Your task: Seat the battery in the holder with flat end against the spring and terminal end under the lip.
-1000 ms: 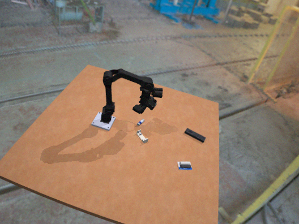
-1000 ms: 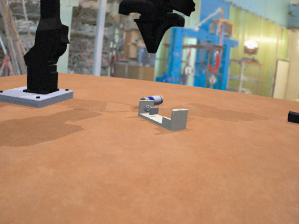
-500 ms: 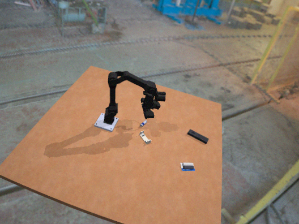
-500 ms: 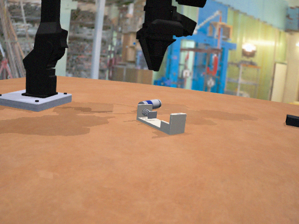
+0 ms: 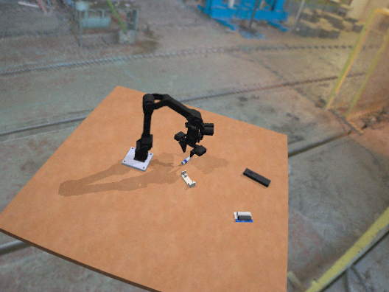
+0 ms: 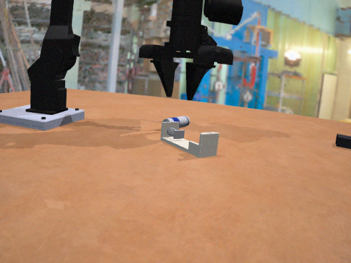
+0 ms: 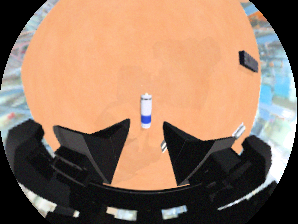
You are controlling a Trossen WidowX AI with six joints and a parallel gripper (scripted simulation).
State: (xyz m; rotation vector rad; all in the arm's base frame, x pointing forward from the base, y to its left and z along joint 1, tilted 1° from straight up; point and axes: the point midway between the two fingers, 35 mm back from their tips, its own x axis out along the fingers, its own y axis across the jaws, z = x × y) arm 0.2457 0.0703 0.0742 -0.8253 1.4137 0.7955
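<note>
Now: gripper tip 5 cm above the battery. Also, from my gripper tip: black bar: 42 cm ahead, 4 cm below, 1 cm to the left.
</note>
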